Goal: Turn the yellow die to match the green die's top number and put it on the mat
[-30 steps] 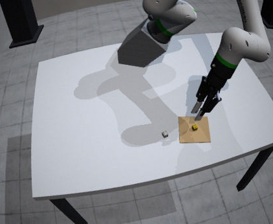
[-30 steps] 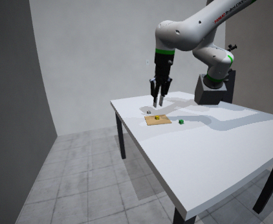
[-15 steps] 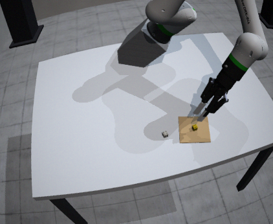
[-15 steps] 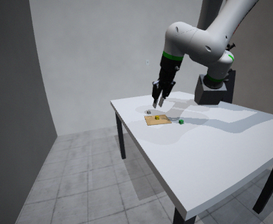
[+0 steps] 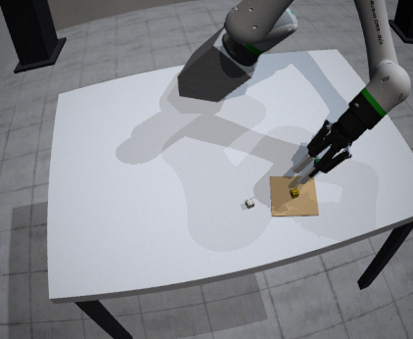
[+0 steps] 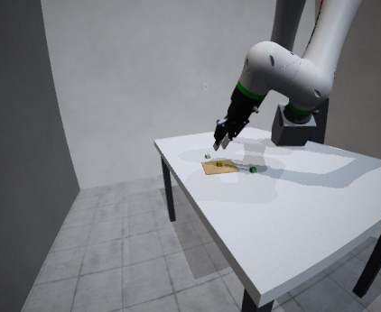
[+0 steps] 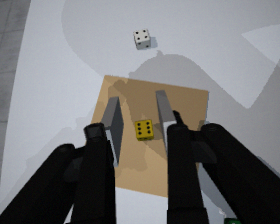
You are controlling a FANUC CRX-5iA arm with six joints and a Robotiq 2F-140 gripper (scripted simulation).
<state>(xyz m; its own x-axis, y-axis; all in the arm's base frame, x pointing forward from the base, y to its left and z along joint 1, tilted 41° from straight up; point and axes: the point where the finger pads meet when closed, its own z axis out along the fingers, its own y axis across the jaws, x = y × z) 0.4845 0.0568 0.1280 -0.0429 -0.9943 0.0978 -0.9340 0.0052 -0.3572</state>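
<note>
Right now the yellow die is 100 mm below my hand and 20 mm to the right of it. From my hand the other things lie so: white die 150 mm to the right, 100 mm below, 20 mm ahead; green die 100 mm below, 100 mm behind, 80 mm to the left; tan mat 110 mm below, 20 mm to the right.
</note>
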